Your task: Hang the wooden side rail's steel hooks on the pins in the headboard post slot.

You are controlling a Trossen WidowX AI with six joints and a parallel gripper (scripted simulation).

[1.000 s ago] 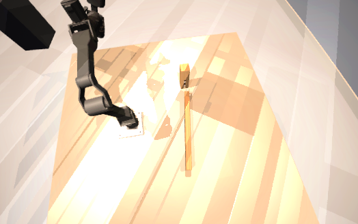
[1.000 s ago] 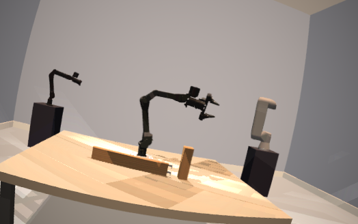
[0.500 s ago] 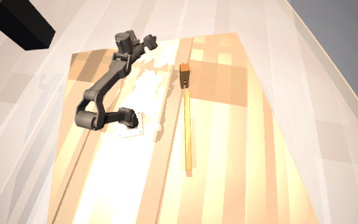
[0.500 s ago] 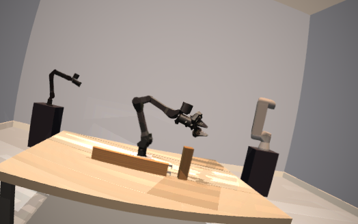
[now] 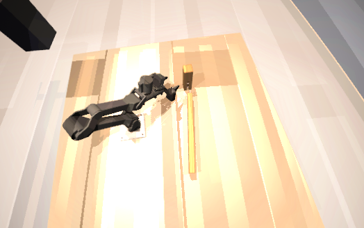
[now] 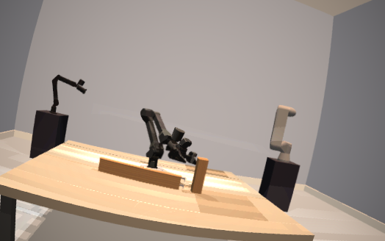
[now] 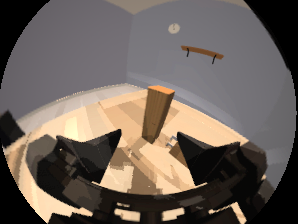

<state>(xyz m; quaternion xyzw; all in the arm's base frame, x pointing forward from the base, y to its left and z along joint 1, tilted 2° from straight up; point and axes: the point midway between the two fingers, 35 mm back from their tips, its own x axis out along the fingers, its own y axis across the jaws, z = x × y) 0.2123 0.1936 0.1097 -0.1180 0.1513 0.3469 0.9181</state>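
My gripper tip is 8 cm short of the headboard post, 4 cm to the right of it and 5 cm above it.
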